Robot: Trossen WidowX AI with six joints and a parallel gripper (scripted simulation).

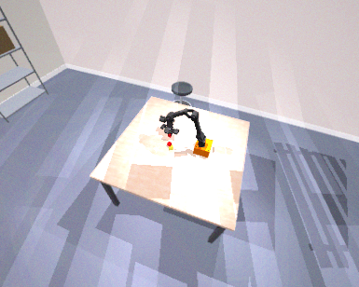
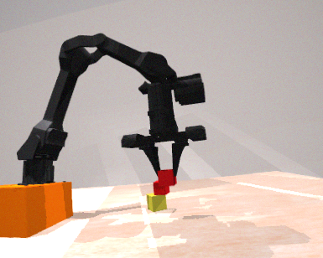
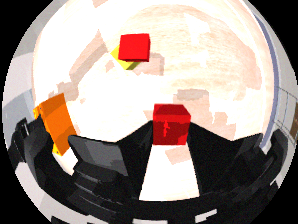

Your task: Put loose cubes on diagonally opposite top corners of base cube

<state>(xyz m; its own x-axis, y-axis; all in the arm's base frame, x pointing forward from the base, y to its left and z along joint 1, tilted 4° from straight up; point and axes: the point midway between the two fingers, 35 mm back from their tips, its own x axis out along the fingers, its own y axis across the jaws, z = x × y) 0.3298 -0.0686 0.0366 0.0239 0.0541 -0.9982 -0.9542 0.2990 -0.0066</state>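
Now: gripper tip 100 mm to the right of the yellow base cube, 70 mm above it and 30 mm past it.
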